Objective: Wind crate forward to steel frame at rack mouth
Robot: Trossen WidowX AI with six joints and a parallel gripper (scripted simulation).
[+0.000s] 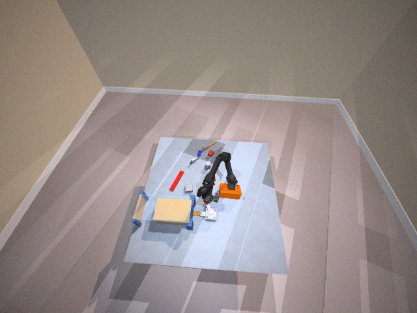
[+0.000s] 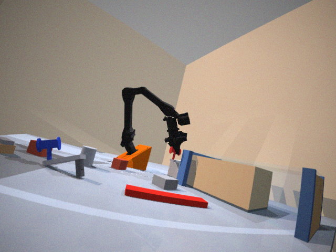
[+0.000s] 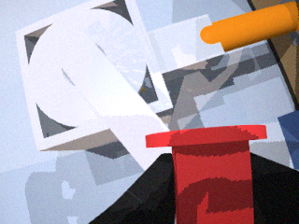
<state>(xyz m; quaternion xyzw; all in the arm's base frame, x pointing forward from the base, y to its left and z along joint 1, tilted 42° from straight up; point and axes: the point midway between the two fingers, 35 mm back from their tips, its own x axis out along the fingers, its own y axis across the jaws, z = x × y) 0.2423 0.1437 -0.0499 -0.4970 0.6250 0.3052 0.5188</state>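
Now: gripper tip 2 cm to the left of the red knob and 1 cm past it. Also, from my gripper tip: blue frame 12 cm ahead, 7 cm to the left, 3 cm below; then winch 10 cm below, 7 cm to the left, 5 cm behind; then red-knobbed winch handle 3 cm below, 2 cm to the left, 2 cm behind.
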